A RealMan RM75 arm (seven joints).
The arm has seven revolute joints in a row. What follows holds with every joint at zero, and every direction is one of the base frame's.
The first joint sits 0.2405 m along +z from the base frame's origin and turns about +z.
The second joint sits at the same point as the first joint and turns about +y.
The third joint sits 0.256 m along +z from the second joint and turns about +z.
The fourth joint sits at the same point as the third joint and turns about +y.
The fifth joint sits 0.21 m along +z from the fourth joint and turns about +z.
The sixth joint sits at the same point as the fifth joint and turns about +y.
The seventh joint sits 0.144 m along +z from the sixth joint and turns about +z.
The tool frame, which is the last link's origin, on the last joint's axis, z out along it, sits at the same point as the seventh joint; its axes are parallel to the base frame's.
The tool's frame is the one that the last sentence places.
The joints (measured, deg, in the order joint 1, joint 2, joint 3, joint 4, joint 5, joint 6, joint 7), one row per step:
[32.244, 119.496, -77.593, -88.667, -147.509, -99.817, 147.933]
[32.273, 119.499, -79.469, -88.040, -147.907, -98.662, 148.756]
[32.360, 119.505, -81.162, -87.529, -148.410, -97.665, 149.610]
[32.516, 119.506, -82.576, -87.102, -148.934, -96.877, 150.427]
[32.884, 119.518, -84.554, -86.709, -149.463, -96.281, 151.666]
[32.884, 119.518, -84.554, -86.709, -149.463, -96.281, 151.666]
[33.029, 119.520, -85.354, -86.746, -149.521, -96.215, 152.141]
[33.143, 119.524, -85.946, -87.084, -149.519, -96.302, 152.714]
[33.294, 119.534, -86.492, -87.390, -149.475, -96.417, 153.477]
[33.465, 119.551, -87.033, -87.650, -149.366, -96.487, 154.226]
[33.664, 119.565, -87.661, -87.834, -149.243, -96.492, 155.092]
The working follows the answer.
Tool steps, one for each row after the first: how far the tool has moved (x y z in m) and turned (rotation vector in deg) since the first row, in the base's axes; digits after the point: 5 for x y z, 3 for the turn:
[-0.00030, 0.00009, -0.00630, -0.228, -0.778, 0.148]
[-0.00070, 0.00023, -0.01173, -0.328, -1.596, 0.275]
[-0.00121, 0.00048, -0.01611, -0.346, -2.372, 0.363]
[-0.00335, -0.00015, -0.02211, -0.708, -3.400, 0.543]
[-0.00335, -0.00015, -0.02211, -0.708, -3.400, 0.543]
[-0.00497, -0.00091, -0.02433, -0.971, -3.715, 0.738]
[-0.00726, -0.00170, -0.02548, -1.047, -3.861, 0.898]
[-0.00966, -0.00247, -0.02663, -1.064, -3.928, 0.868]
[-0.01219, -0.00322, -0.02797, -1.105, -3.923, 0.853]
[-0.01475, -0.00398, -0.02971, -1.147, -3.922, 0.774]

Tool pose at each row, in the base's axes (x y z in m, rotation vector in deg; rounded; the steps above come from the unrounded poses):
[0.16116, 0.33189, 0.02278, -151.043, 51.771, -28.259]
[0.16087, 0.33198, 0.01648, -150.921, 51.330, -29.345]
[0.16046, 0.33212, 0.01105, -150.650, 50.907, -30.410]
[0.15996, 0.33238, 0.00667, -150.309, 50.549, -31.380]
[0.15781, 0.33175, 0.00067, -150.167, 49.979, -32.845]
[0.15781, 0.33175, 0.00067, -150.167, 49.979, -32.845]
[0.15619, 0.33099, -0.00156, -150.300, 49.609, -33.350]
[0.15391, 0.33020, -0.00270, -150.342, 49.343, -33.538]
[0.15150, 0.32942, -0.00385, -150.313, 49.363, -33.639]
[0.14897, 0.32868, -0.00519, -150.347, 49.383, -33.662]
[0.14642, 0.32792, -0.00693, -150.360, 49.490, -33.705]

